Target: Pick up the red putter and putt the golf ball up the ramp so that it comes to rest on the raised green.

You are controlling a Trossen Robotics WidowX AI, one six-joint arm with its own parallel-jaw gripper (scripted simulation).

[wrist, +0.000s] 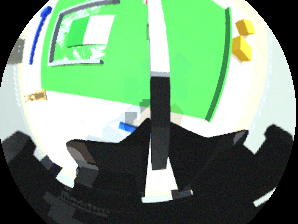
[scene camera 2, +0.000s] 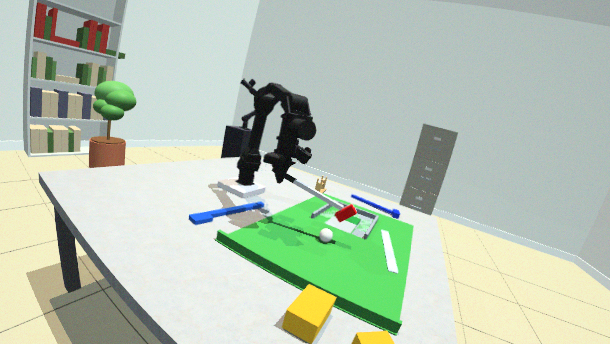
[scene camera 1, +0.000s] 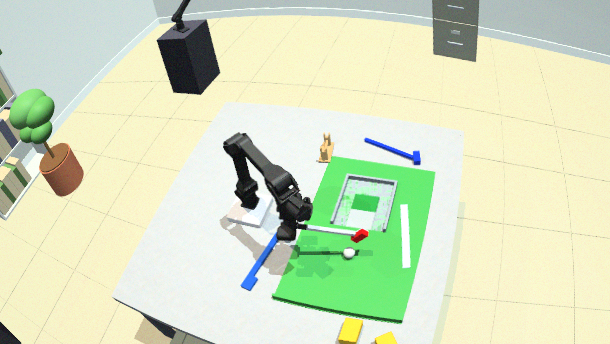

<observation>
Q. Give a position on a green mat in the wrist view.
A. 124, 76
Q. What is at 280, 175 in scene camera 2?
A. The gripper.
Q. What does the gripper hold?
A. A red putter.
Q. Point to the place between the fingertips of the gripper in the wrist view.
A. At 154, 121
</observation>
